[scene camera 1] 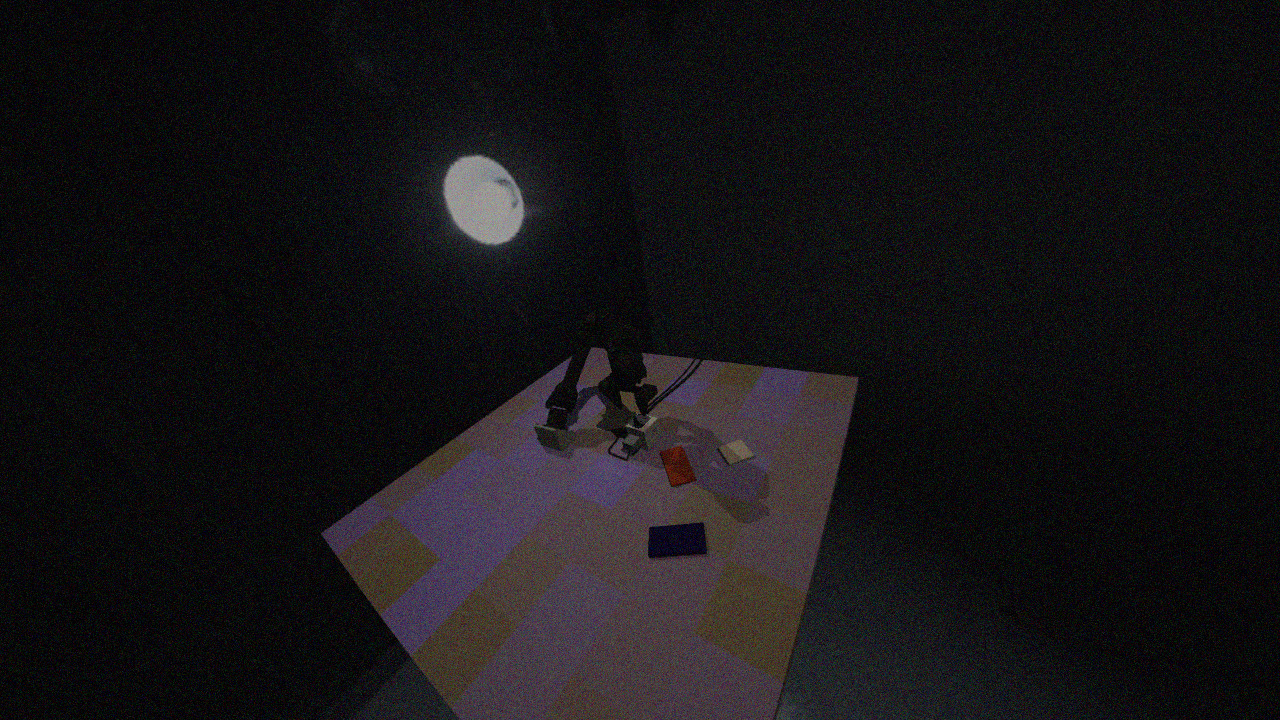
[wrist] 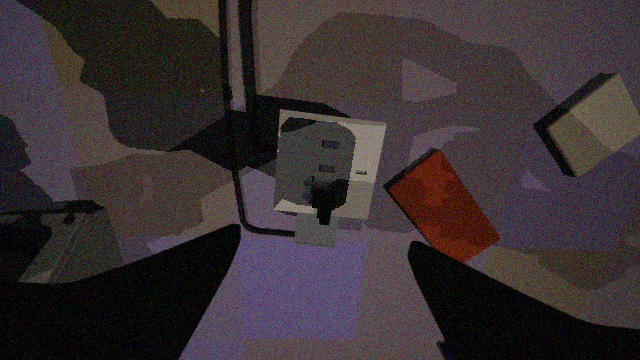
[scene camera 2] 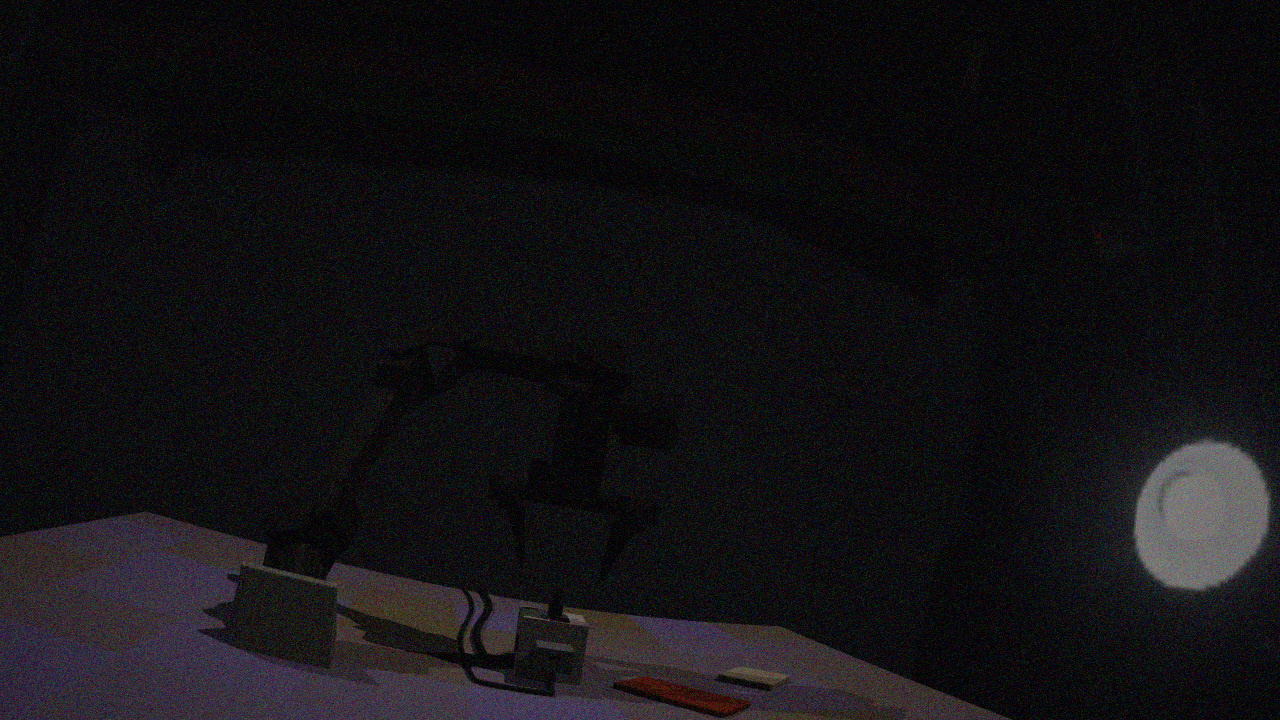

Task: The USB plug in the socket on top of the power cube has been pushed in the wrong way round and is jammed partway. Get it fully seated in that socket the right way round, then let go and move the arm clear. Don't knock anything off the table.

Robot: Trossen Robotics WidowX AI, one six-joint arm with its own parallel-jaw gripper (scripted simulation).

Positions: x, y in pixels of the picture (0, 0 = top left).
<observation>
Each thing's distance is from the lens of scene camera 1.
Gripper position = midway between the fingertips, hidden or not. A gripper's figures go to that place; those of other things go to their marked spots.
my gripper (scene camera 1: 632, 412): 1.10 m
dark blue slab (scene camera 1: 685, 539): 0.92 m
</observation>
